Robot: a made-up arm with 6 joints. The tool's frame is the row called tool. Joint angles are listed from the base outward.
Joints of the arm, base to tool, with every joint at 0 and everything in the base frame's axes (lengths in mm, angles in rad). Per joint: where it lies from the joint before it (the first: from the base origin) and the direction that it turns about. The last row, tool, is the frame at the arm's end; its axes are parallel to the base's.
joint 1: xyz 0 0 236 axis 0 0 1
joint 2: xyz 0 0 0 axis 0 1 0
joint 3: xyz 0 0 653 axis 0 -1 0
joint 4: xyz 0 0 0 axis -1 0 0
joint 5: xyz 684 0 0 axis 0 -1 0
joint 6: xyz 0 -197 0 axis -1 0 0
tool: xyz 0 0 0
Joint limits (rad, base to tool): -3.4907..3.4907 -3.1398..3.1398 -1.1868..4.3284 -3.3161..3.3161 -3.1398..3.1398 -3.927..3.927
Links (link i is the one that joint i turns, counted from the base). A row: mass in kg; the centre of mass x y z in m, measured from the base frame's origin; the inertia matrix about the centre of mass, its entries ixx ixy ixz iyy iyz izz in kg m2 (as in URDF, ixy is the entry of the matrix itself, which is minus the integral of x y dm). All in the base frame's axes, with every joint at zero. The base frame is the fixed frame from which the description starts. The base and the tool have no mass.
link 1: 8.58; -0.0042 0.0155 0.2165; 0.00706 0 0 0.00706 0 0.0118
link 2: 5.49; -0.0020 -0.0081 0.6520; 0.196 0 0 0.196 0 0.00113
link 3: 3.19; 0.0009 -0.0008 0.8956; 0.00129 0 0 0.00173 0 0.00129
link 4: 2.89; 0.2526 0.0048 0.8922; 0.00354 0 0 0.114 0 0.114
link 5: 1.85; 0.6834 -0.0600 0.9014; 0.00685 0 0 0.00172 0 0.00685
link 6: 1.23; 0.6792 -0.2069 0.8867; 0.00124 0 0 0.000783 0 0.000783
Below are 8 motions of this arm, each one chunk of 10 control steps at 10 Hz.
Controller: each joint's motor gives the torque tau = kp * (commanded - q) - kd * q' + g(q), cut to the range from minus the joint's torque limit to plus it. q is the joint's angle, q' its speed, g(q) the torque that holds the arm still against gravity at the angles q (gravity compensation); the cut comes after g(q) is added. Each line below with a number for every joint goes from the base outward.
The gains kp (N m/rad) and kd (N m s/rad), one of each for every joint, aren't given. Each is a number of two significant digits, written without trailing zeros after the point. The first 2 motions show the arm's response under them.
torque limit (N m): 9.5 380 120 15 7.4 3.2
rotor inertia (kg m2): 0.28 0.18 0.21 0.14 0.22 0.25
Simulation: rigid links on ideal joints. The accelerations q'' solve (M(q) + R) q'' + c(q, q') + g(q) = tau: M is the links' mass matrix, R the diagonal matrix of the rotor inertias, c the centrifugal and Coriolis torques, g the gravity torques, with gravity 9.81 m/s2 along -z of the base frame. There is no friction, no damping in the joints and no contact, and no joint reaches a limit. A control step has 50 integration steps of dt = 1/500 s. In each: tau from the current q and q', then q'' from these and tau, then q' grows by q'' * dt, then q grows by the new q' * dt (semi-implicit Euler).
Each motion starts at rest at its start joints. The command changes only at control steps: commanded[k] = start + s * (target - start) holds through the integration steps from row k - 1 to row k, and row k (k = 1, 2, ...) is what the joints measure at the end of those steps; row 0 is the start. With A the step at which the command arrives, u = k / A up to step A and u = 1 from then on. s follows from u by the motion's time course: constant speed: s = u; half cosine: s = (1 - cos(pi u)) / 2; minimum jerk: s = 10 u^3 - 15 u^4 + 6 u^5; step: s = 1 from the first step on.
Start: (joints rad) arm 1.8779 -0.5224 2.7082 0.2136 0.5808 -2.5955
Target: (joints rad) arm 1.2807 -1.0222 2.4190 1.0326 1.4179 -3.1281
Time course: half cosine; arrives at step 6
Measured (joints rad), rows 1 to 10:
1: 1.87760 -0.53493 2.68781 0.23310 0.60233 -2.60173
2: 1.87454 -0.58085 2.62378 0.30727 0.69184 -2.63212
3: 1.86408 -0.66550 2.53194 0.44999 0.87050 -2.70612
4: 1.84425 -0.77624 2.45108 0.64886 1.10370 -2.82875
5: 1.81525 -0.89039 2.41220 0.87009 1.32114 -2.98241
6: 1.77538 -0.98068 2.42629 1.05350 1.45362 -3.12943
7: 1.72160 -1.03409 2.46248 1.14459 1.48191 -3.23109
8: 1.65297 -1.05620 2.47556 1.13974 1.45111 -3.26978
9: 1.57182 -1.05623 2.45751 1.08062 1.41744 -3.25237
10: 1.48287 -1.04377 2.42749 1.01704 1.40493 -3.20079
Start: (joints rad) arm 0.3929 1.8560 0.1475 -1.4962 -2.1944 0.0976
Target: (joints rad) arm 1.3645 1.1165 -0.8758 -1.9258 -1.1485 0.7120
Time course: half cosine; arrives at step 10
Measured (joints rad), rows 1 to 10:
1: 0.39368 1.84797 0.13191 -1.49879 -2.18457 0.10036
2: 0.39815 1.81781 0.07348 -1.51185 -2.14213 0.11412
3: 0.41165 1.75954 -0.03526 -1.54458 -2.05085 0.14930
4: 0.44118 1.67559 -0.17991 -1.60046 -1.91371 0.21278
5: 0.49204 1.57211 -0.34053 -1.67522 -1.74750 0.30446
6: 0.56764 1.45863 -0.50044 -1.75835 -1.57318 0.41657
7: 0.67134 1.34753 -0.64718 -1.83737 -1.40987 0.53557
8: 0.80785 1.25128 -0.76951 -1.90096 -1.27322 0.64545
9: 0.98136 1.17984 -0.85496 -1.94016 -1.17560 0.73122
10: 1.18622 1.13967 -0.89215 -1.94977 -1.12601 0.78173
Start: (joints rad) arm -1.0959 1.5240 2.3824 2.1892 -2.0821 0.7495
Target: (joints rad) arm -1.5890 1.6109 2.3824 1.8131 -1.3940 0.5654
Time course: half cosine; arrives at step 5
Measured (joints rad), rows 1 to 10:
1: -1.09643 1.52676 2.38465 2.17711 -2.05715 0.74645
2: -1.09966 1.53699 2.38986 2.12478 -1.95604 0.73165
3: -1.10971 1.55573 2.39333 2.02054 -1.76445 0.69674
4: -1.12981 1.57888 2.39040 1.89282 -1.53961 0.64276
5: -1.16185 1.59930 2.38062 1.79711 -1.37586 0.58294
6: -1.20714 1.61245 2.37028 1.77087 -1.32332 0.53550
7: -1.26526 1.61848 2.36660 1.80071 -1.34739 0.51188
8: -1.33345 1.61915 2.36921 1.84227 -1.38569 0.51250
9: -1.40820 1.61686 2.37370 1.86106 -1.40517 0.52991
10: -1.48675 1.61405 2.37698 1.85094 -1.40519 0.55357

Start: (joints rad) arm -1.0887 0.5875 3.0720 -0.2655 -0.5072 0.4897
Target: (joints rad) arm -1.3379 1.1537 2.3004 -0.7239 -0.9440 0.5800
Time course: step
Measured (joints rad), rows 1 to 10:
1: -1.15844 0.73493 2.93190 -0.15208 -0.65817 0.51298
2: -1.26114 0.90199 2.43034 -0.14044 -0.90544 0.56438
3: -1.31706 1.08247 2.13053 -0.63977 -1.05085 0.61574
4: -1.35430 1.23265 2.05241 -1.19459 -1.05446 0.63899
5: -1.36822 1.29648 2.07300 -1.33651 -0.98883 0.62867
6: -1.36276 1.28270 2.15421 -1.10808 -0.93506 0.59928
7: -1.35288 1.22703 2.25153 -0.79168 -0.92157 0.57016
8: -1.34715 1.16515 2.33307 -0.56842 -0.93189 0.55432
9: -1.34757 1.12168 2.37590 -0.47632 -0.94274 0.55452
10: -1.35384 1.10567 2.37528 -0.49438 -0.94571 0.56586

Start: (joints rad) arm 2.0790 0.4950 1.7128 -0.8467 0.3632 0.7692
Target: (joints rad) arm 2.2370 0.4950 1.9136 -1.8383 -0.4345 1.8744
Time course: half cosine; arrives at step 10
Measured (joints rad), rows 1 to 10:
1: 2.07867 0.49553 1.71599 -0.85591 0.35581 0.77385
2: 2.07752 0.49671 1.72722 -0.89662 0.32371 0.79771
3: 2.07599 0.49768 1.74756 -0.98594 0.25434 0.85983
4: 2.07610 0.49797 1.77480 -1.12157 0.14976 0.97315
5: 2.08137 0.49777 1.80575 -1.28572 0.02278 1.13792
6: 2.09582 0.49732 1.83732 -1.45580 -0.11044 1.34048
7: 2.12250 0.49666 1.86680 -1.61251 -0.23510 1.55651
8: 2.16204 0.49566 1.89160 -1.74216 -0.33915 1.75698
9: 2.21192 0.49431 1.90933 -1.83519 -0.41321 1.91444
10: 2.26650 0.49269 1.91809 -1.88413 -0.45057 2.00819

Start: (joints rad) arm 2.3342 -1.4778 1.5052 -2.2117 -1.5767 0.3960
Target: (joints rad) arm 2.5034 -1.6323 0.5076 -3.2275 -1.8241 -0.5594
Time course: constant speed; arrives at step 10
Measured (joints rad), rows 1 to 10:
1: 2.33644 -1.49506 1.44129 -2.26205 -1.58724 0.38033
2: 2.34152 -1.51226 1.33860 -2.37461 -1.61106 0.32835
3: 2.34792 -1.52281 1.22678 -2.50710 -1.64004 0.23686
4: 2.35475 -1.53079 1.11666 -2.62198 -1.66768 0.11630
5: 2.36236 -1.54041 1.01139 -2.71187 -1.69255 -0.01674
6: 2.37156 -1.55313 0.91036 -2.79257 -1.71618 -0.14665
7: 2.38294 -1.56842 0.81187 -2.88179 -1.74013 -0.26356
8: 2.39674 -1.58512 0.71452 -2.98568 -1.76482 -0.36463
9: 2.41302 -1.60228 0.61740 -3.09899 -1.78991 -0.45286
10: 2.43192 -1.61928 0.51985 -3.21271 -1.81497 -0.53436

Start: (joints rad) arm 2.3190 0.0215 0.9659 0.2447 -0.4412 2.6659
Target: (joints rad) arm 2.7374 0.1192 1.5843 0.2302 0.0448 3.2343
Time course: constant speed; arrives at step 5
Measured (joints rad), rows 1 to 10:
1: 2.33770 0.04212 1.04460 0.21013 -0.40497 2.68609
2: 2.39806 0.06448 1.17263 0.17523 -0.31632 2.74977
3: 2.51062 0.07979 1.30930 0.18104 -0.20185 2.85937
4: 2.66308 0.09234 1.44309 0.22073 -0.08833 3.00230
5: 2.80807 0.10626 1.57157 0.25877 0.01449 3.15922
6: 2.85978 0.10174 1.61442 0.29135 0.07332 3.29183
7: 2.80501 0.09940 1.61027 0.29530 0.07752 3.36545
8: 2.72098 0.10507 1.59694 0.27338 0.05791 3.37502
9: 2.67447 0.11311 1.58593 0.24387 0.04177 3.33715
10: 2.67989 0.11925 1.58000 0.22064 0.03744 3.27829

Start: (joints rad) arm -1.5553 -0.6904 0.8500 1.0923 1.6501 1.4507
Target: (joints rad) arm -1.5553 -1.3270 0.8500 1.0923 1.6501 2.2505
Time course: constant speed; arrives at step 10
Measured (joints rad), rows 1 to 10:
1: -1.55503 -0.71058 0.82829 1.08698 1.65071 1.46452
2: -1.55377 -0.75190 0.81354 1.07044 1.65193 1.50941
3: -1.55105 -0.80949 0.81876 1.05596 1.65277 1.58721
4: -1.54738 -0.87831 0.83517 1.05867 1.65251 1.68843
5: -1.54397 -0.95193 0.85162 1.07867 1.65133 1.79894
6: -1.54188 -1.02480 0.86188 1.10243 1.64997 1.90602
7: -1.54160 -1.09386 0.86473 1.11589 1.64914 2.00201
8: -1.54293 -1.15865 0.86207 1.11457 1.64906 2.08523
9: -1.54523 -1.22043 0.85700 1.10370 1.64949 2.15863
10: -1.54786 -1.28105 0.85226 1.09189 1.65005 2.22738

